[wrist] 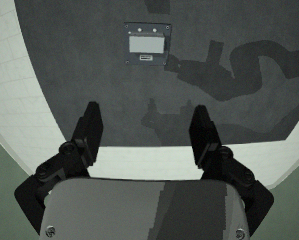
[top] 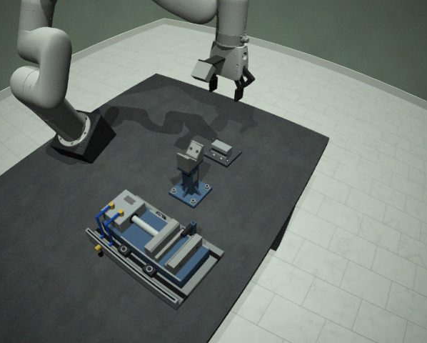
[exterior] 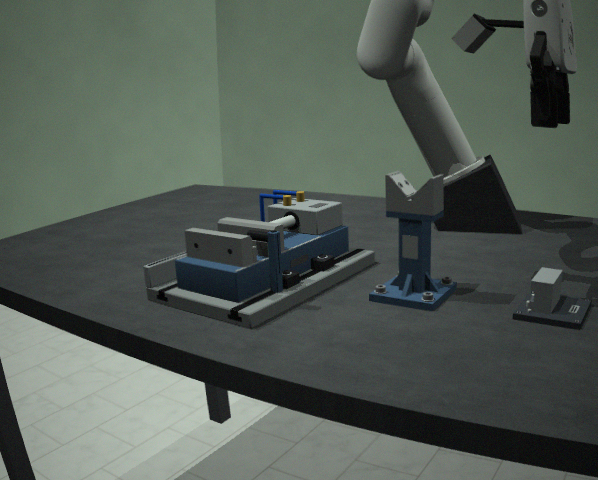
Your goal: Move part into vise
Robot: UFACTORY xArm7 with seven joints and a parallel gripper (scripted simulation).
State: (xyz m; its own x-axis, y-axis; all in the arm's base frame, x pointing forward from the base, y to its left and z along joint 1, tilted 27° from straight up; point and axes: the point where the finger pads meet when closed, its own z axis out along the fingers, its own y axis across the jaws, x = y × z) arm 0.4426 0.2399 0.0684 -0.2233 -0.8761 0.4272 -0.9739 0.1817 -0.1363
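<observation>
My hand is 22 cm above the part. Also, from my hand: work stop 36 cm to the right, 16 cm below, 6 cm ahead; then infeed plate 24 cm below, 1 cm to the left; then blue stand 19 cm below, 18 cm to the right, 2 cm behind.
</observation>
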